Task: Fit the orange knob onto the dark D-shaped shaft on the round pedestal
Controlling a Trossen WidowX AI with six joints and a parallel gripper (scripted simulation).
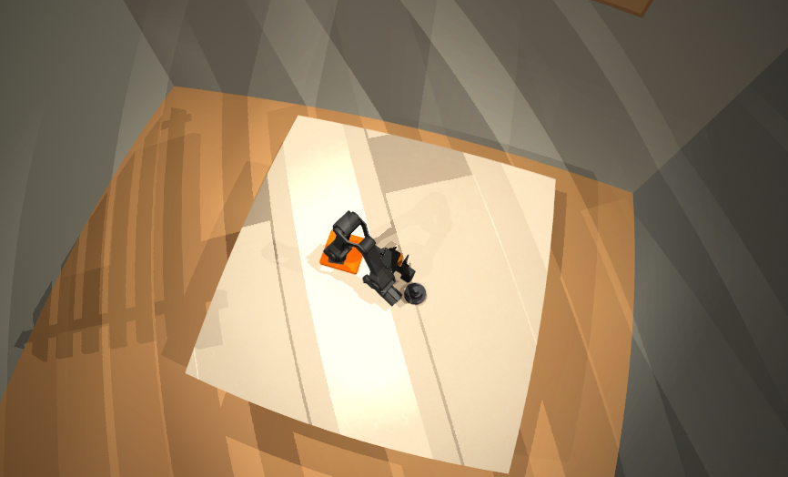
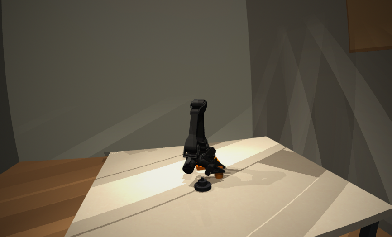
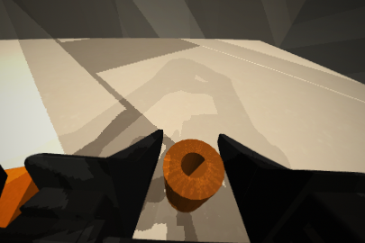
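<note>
Right now the orange knob is 2 cm behind my gripper tip, 3 cm to the right of it and 1 cm below it. Round my gripper tip: dark round pedestal (7 cm ahead, 15 cm to the right, 1 cm below).
</note>
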